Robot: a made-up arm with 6 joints.
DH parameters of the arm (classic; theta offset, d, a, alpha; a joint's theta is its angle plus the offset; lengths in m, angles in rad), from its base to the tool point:
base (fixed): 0.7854 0 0.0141 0
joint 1: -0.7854 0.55 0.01 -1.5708
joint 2: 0.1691 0 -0.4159 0
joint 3: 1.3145 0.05 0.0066 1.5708
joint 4: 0 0.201 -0.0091 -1.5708
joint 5: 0 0.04 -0.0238 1.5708
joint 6: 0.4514 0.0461 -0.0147 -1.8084
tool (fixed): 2.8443 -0.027 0 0
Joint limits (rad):
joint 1: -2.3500..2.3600
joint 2: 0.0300..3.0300
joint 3: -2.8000..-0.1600
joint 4: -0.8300..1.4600
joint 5: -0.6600..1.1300
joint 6: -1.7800..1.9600
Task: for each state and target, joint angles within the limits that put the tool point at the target. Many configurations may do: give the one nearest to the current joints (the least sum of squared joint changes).
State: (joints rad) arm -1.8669 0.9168 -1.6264 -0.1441 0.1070 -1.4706
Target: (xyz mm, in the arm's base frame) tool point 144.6 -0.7 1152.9
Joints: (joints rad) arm -2.2641 0.9176 -1.8299 -0.3267 0.0232 -1.6069
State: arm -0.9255 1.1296 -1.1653 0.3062 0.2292 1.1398
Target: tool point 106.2 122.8 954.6
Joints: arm -1.6669 0.4895 -1.0961 0.3285 0.3841 1.3513
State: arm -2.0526 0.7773 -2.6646 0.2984 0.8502 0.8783
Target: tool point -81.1 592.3 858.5
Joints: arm -1.3153 0.2749 -2.8000 0.3092 0.4455 0.2438
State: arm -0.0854 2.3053 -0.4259 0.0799 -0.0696 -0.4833
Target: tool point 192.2 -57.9 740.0
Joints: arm -0.6076 1.5440 -0.1808 0.2701 -0.1587 -0.4284
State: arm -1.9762 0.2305 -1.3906 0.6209 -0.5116 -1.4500
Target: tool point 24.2 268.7 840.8
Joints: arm -1.5891 0.0748 -0.6302 0.8831 -0.4940 -1.3374
